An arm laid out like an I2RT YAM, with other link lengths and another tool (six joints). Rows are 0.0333 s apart.
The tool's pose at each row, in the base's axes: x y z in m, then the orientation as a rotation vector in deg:
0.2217 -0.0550 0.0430 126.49 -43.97 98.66
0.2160 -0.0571 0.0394 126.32 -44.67 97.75
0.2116 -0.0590 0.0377 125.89 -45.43 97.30
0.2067 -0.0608 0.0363 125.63 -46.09 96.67
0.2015 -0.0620 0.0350 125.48 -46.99 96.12
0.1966 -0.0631 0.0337 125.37 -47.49 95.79
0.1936 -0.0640 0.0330 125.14 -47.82 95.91
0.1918 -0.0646 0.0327 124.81 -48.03 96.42
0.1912 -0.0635 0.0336 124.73 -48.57 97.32
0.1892 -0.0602 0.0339 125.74 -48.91 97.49
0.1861 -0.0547 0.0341 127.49 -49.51 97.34
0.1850 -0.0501 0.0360 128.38 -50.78 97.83
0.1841 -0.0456 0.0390 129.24 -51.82 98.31
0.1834 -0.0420 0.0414 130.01 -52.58 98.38
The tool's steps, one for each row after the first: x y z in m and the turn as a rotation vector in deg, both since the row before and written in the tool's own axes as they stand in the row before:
-0.0038 0.0053 -0.0027 -0.80 -0.34 0.06
-0.0019 0.0042 -0.0022 -0.69 -0.03 0.23
-0.0017 0.0044 -0.0027 -0.67 -0.18 0.13
-0.0018 0.0041 -0.0032 -0.60 -0.26 0.35
-0.0018 0.0039 -0.0029 -0.37 -0.14 0.18
-0.0009 0.0026 -0.0017 -0.14 0.13 0.22
-0.0004 0.0016 -0.0010 0.06 0.35 0.28
0.0004 -0.0007 -0.0013 0.39 0.28 0.71
-0.0010 -0.0015 -0.0034 0.65 -0.60 0.50
-0.0019 -0.0027 -0.0054 0.86 -1.20 0.71
0.0001 -0.0034 -0.0038 0.61 -0.55 1.23
0.0011 -0.0037 -0.0039 0.63 -0.50 1.06
0.0008 -0.0030 -0.0031 0.38 -0.55 0.70

